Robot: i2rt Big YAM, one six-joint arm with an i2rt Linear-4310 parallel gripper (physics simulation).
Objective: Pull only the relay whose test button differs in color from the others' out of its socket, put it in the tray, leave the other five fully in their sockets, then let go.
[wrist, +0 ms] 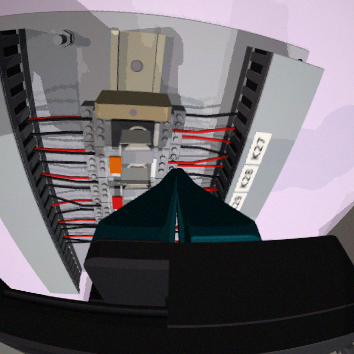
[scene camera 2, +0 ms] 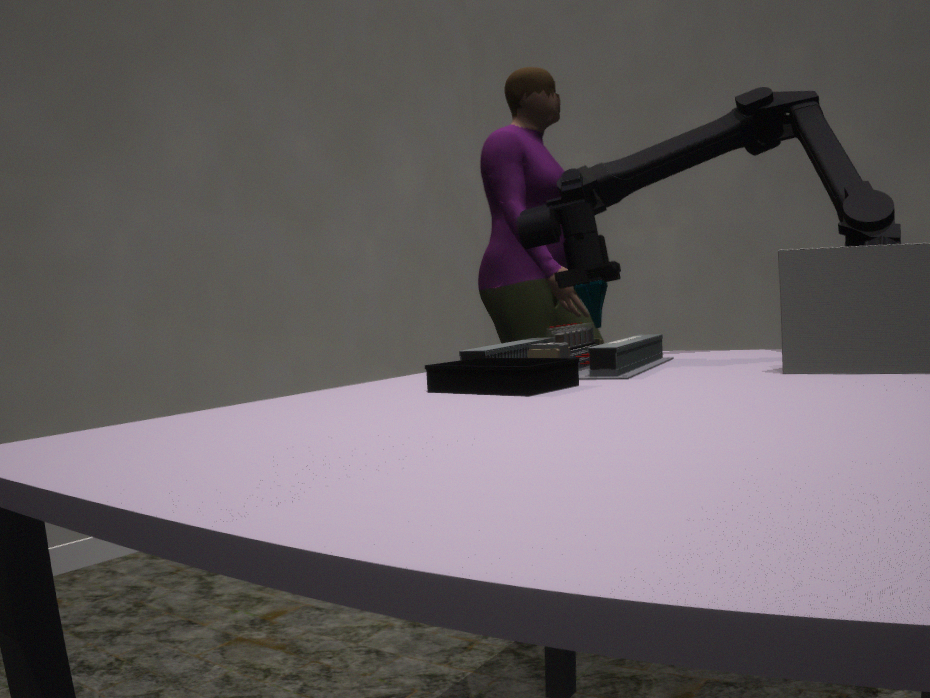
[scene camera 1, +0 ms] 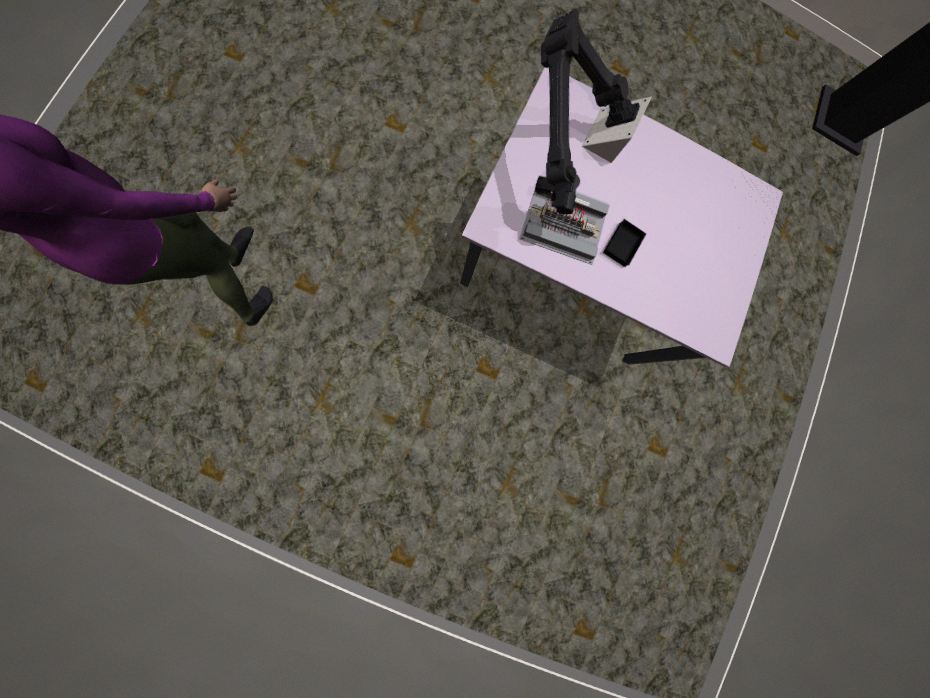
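Where they show: gripper, fingertip midpoint: (wrist: 176,176) (scene camera 2: 598,328); arm's base at its link origin: (scene camera 2: 880,294) (scene camera 1: 622,116).
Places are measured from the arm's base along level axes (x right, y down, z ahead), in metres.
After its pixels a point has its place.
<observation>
A grey relay panel (scene camera 1: 564,245) (scene camera 2: 627,358) (wrist: 207,50) @(x 0.181, y 0.097, z 0.457 m) holds a row of relays in sockets on a rail. In the wrist view, the end relay shows an orange test button (wrist: 115,165) @(x 0.119, y 0.030, z 0.507 m), and the relay after it shows a red test button (wrist: 117,202) @(x 0.093, y 0.030, z 0.504 m). The remaining relays' buttons are hidden behind the fingers. My gripper (scene camera 2: 598,325) @(x 0.110, y 0.040, z 0.470 m) (wrist: 176,176) @(x 0.110, y 0.040, z 0.470 m) is shut and empty, its teal fingertips pointing down above the relay row. In scene camera 1 the fingertips are hidden under the wrist. The black tray (scene camera 1: 625,242) @(x -0.234, y 0.097, z 0.449 m) (scene camera 2: 480,379) @(x -0.282, y 0.081, z 0.462 m) stands beside the panel; no relay shows in it.
Two grey wire ducts (wrist: 280,115) @(x 0.158, y 0.057, z 0.406 m) (wrist: 30,220) @(x 0.033, y 0.057, z 0.578 m) flank the row, with red and black wires between. Labels K27 and K28 (wrist: 246,177) @(x 0.104, y 0.057, z 0.409 m) are on one duct. A grey mounting box (scene camera 1: 604,144) @(x 0.021, y 0.032, z 0.131 m) (scene camera 2: 852,308) @(x -0.057, y 0.015, z 0.036 m) bears the arm. A person (scene camera 1: 82,202) (scene camera 2: 518,210) stands beyond the table.
</observation>
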